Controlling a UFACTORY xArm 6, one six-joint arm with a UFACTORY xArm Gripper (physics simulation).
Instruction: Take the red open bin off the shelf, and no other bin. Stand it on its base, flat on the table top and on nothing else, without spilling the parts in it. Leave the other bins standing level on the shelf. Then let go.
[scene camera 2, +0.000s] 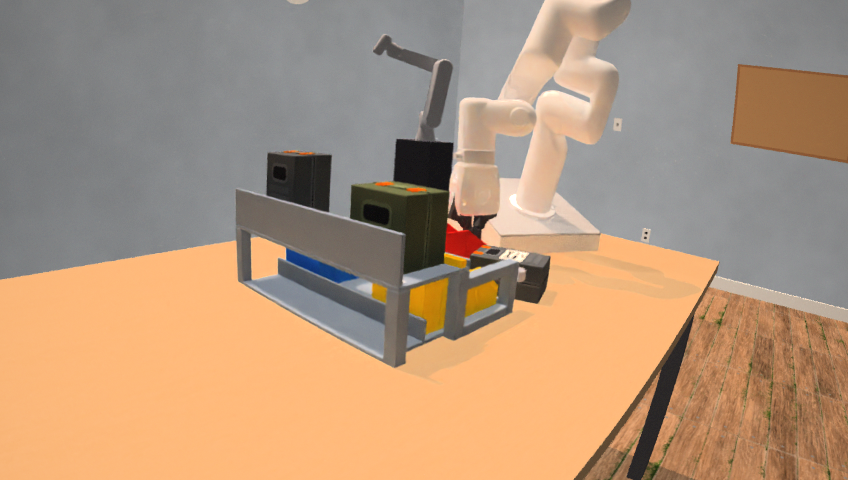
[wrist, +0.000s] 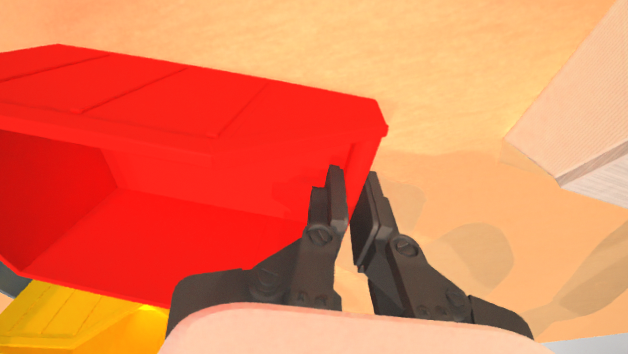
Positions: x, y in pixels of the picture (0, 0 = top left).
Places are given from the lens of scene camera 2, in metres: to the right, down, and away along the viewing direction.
red open bin (scene camera 2: 462, 243): 0.07, 0.01, 0.93
yellow bin (scene camera 2: 428, 301): 0.01, 0.08, 0.63
blue bin (scene camera 2: 336, 275): -0.15, 0.06, 0.81
The marked spots on the yellow bin and the blue bin are 0.23 m apart.
